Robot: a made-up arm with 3 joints. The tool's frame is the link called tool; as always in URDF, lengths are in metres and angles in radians. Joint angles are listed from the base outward.
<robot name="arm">
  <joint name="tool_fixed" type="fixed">
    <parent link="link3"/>
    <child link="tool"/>
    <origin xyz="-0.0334 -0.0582 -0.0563" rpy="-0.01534 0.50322 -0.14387"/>
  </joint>
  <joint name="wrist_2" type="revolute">
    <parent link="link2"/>
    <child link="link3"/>
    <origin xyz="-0.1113 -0.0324 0.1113" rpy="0 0 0"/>
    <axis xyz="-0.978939 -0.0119 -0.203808"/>
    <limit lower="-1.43" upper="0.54"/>
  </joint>
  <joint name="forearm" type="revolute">
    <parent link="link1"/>
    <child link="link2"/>
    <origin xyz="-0.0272 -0.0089 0.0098" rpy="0 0 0"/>
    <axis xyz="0 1 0"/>
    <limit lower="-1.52" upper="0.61"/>
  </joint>
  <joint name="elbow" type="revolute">
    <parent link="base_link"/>
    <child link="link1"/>
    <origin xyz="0.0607 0.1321 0.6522" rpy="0 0 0"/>
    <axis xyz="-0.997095 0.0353 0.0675"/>
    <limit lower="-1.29" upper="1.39"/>
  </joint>
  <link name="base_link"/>
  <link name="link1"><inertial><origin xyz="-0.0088 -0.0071 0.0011"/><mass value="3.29"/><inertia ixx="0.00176" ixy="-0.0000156" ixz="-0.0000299" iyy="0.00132" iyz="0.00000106" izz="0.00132"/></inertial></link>
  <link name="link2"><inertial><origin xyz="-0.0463 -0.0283 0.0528"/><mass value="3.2"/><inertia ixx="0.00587" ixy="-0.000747" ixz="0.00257" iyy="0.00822" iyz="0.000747" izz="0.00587"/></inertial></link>
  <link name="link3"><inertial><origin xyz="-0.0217 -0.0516 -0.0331"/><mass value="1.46"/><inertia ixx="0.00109" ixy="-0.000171" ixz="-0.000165" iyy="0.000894" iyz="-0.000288" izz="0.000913"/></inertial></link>
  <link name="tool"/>
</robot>
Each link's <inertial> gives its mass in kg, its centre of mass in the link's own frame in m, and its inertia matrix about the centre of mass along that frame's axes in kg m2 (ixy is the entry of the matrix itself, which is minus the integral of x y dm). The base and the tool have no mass. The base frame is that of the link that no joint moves.
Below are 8 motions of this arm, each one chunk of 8 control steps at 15 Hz.
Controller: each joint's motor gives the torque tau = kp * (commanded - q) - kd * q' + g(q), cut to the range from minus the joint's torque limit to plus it. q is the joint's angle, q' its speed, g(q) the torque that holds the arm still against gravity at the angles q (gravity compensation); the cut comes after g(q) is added. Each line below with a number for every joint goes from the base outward.
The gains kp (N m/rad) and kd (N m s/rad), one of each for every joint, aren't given. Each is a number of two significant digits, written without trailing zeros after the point. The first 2 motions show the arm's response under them.
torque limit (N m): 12 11 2
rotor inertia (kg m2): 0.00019 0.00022 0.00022
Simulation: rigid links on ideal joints. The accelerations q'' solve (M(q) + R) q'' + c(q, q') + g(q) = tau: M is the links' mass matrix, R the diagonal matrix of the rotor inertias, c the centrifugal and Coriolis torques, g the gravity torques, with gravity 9.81 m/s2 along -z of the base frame. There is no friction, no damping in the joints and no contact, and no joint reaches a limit. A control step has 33 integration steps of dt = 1/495 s. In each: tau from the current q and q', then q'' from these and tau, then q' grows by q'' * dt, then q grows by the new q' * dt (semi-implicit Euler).
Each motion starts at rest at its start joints. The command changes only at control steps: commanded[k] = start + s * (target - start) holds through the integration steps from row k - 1 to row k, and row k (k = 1, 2, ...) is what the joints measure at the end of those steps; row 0 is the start. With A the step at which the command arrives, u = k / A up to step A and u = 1 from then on. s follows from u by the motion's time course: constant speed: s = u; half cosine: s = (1 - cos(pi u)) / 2; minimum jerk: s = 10 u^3 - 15 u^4 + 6 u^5; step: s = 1 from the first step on.
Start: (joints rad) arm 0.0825 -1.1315 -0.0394
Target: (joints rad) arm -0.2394 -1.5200 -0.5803
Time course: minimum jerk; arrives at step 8
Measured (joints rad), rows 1 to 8:
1: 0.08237 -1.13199 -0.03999
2: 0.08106 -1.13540 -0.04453
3: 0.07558 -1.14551 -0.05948
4: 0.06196 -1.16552 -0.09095
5: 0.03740 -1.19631 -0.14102
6: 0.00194 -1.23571 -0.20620
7: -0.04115 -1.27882 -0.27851
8: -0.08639 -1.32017 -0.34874
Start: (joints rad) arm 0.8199 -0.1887 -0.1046
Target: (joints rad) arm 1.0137 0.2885 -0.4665
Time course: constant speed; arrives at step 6
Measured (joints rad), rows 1 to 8:
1: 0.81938 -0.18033 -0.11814
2: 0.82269 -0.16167 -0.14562
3: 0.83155 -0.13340 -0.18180
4: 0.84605 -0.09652 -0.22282
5: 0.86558 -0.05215 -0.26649
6: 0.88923 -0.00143 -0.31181
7: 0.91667 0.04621 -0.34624
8: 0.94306 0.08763 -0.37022
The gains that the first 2 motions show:
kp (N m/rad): 1.9 4.1 0.53
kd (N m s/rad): 0.54 1.6 0.14
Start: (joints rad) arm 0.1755 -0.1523 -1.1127
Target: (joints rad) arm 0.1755 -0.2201 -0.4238
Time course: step
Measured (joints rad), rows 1 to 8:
1: 0.18105 -0.15992 -1.02772
2: 0.18156 -0.17007 -0.89394
3: 0.17857 -0.17903 -0.77518
4: 0.17569 -0.18629 -0.68257
5: 0.17401 -0.19203 -0.61350
6: 0.17339 -0.19661 -0.56274
7: 0.17340 -0.20032 -0.52556
8: 0.17371 -0.20338 -0.49834

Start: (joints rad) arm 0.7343 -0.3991 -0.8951
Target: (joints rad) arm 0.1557 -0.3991 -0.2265
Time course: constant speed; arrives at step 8
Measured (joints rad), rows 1 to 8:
1: 0.72403 -0.39733 -0.88310
2: 0.70106 -0.39544 -0.85420
3: 0.66710 -0.39399 -0.81114
4: 0.62434 -0.39302 -0.75723
5: 0.57471 -0.39242 -0.69524
6: 0.51979 -0.39208 -0.62729
7: 0.46082 -0.39190 -0.55499
8: 0.39874 -0.39184 -0.47953

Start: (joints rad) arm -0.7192 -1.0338 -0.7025
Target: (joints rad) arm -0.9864 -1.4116 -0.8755
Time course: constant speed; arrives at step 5
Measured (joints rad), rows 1 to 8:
1: -0.72157 -1.04065 -0.70238
2: -0.73150 -1.05751 -0.70506
3: -0.75038 -1.08399 -0.71345
4: -0.77766 -1.11905 -0.72813
5: -0.81204 -1.16147 -0.74843
6: -0.84968 -1.20308 -0.77356
7: -0.88448 -1.23944 -0.80004
8: -0.91385 -1.27014 -0.82399

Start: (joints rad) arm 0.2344 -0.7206 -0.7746
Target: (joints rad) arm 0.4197 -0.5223 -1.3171
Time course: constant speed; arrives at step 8
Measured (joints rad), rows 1 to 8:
1: 0.23743 -0.71849 -0.78503
2: 0.24448 -0.71290 -0.80915
3: 0.25509 -0.70409 -0.84411
4: 0.26863 -0.69251 -0.88708
5: 0.28448 -0.67863 -0.93597
6: 0.30213 -0.66284 -0.98926
7: 0.32116 -0.64545 -1.04588
8: 0.34123 -0.62676 -1.10506

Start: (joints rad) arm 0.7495 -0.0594 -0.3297
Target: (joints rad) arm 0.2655 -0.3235 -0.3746
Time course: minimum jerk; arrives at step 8
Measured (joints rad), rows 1 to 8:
1: 0.74898 -0.05968 -0.32949
2: 0.74497 -0.06172 -0.32824
3: 0.73182 -0.06793 -0.32555
4: 0.70385 -0.08045 -0.32198
5: 0.65863 -0.09993 -0.31865
6: 0.59892 -0.12514 -0.31706
7: 0.53238 -0.15338 -0.31899
8: 0.46855 -0.18150 -0.32554

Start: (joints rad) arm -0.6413 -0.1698 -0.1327
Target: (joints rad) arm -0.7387 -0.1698 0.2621
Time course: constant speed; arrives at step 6
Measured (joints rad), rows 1 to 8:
1: -0.64342 -0.16990 -0.12365
2: -0.64867 -0.17002 -0.10155
3: -0.65657 -0.17012 -0.06842
4: -0.66653 -0.17017 -0.02682
5: -0.67803 -0.17020 0.02111
6: -0.69071 -0.17020 0.07372
7: -0.70195 -0.17004 0.12027
8: -0.71058 -0.16985 0.15620

